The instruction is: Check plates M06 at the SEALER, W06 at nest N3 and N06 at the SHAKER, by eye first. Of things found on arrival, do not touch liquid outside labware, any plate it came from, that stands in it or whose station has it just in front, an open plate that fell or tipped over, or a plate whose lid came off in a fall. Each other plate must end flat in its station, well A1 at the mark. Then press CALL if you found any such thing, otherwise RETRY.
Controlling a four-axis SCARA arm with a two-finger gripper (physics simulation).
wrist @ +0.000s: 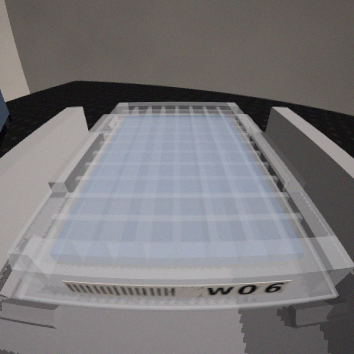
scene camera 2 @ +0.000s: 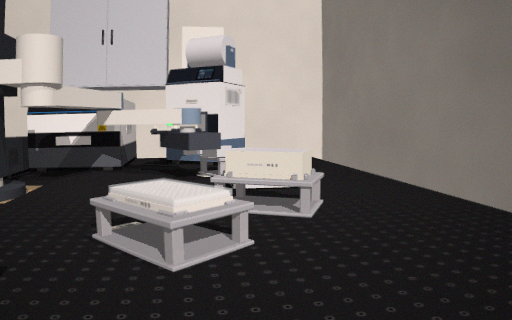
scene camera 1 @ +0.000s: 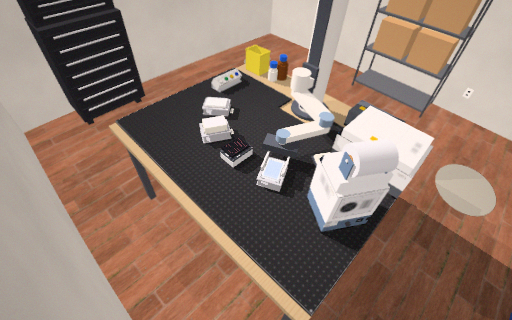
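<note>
Plate W06, clear-lidded with a pale blue inside, lies level in the light grey nest; its label faces the wrist camera. My gripper is shut on W06, one finger along each long side. Its dark body also shows in scene camera 2. The A1 mark is hidden in the wrist view. The white machine with a roll on top stands beside the nest. I cannot make out M06 or N06. The button box stands at the far mat edge.
A dark plate sits on a neighbouring nest. A tall cream plate and a low white plate sit on further nests. A large white instrument, a yellow bin and two bottles stand around the arm.
</note>
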